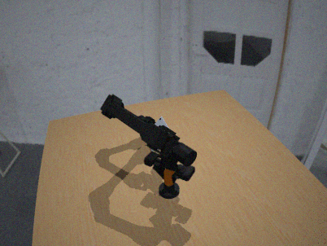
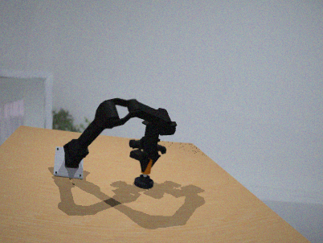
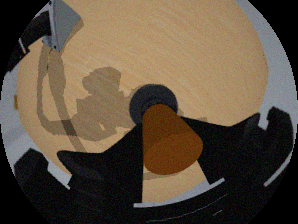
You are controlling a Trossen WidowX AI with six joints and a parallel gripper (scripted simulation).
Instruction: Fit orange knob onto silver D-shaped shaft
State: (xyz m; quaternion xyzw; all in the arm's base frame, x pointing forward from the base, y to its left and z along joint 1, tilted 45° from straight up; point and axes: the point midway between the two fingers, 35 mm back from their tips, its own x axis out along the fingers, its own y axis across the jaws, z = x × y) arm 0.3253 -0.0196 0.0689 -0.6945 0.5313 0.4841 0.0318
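The round pedestal lies 4 cm below my gripper tip. The rest, counted from my gripper tip: orange knob (3 cm above).
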